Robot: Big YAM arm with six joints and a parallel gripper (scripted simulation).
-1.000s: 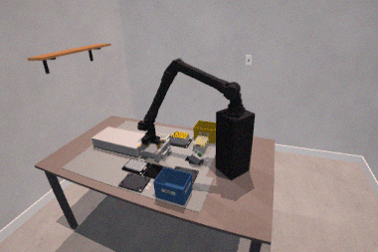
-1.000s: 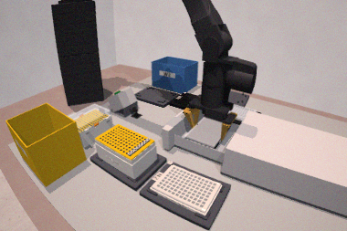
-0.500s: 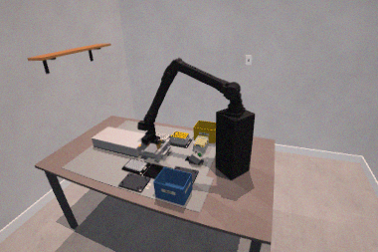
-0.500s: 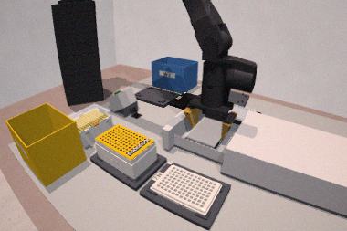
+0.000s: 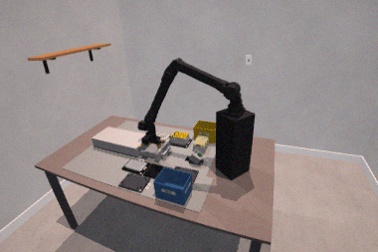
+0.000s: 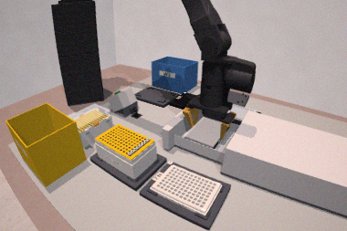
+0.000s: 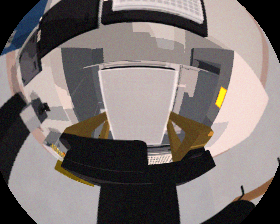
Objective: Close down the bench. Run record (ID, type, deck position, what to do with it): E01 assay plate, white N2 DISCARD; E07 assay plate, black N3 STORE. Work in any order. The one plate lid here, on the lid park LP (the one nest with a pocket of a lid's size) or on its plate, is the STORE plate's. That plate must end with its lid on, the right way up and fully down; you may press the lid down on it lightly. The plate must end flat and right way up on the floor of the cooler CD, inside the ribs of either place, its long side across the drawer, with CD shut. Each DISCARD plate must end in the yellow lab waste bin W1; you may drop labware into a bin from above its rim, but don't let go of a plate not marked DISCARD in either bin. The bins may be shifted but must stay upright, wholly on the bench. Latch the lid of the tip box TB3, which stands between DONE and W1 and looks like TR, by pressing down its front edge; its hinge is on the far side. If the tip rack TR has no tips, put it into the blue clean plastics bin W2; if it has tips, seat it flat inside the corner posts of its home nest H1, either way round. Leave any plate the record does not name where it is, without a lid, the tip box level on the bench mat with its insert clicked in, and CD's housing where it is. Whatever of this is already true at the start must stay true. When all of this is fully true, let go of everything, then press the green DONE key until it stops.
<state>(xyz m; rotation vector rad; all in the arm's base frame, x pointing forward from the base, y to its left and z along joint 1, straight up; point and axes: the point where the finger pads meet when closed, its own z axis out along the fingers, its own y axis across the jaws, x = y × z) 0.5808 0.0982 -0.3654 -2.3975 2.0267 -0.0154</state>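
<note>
My hand is 30 mm short of the cooler drawer, 10 mm to the right of it and 10 mm above it. Also, from my hand: plate lid (right at my hand); black plate (right at my hand); tip rack TR (100 mm behind, 210 mm to the right, 20 mm above).
</note>
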